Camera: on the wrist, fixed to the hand. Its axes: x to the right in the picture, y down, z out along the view.
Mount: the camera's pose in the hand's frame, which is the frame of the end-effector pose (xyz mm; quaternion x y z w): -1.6 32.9 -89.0 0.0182 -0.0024 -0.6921 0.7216
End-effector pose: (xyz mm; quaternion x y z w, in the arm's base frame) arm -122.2 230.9 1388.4 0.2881 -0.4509 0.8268 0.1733
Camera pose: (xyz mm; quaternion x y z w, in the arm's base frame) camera -167.4 288.6 1328.1 0.5251 -0.1113 0.4842 0.6910
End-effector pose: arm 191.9 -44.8 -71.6 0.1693 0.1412 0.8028 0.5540
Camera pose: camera 126.6 -61.2 -138.5 0.0365 0.2323 0.1929 0.9526
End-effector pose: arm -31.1 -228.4 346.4 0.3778 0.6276 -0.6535 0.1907
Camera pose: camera 16.4 -147.5 331.8 0.1598 -0.7020 0.6159 0.3200
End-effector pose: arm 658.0 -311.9 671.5 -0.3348 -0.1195 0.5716 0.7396
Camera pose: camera 682.1 -341.3 584.5 -0.1440 -0.3093 -0.0964 0.9350
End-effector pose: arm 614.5 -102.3 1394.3 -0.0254 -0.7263 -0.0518 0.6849
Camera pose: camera 706.5 -79.4 1399.1 0.4967 -0.5443 -0.4981 0.4571
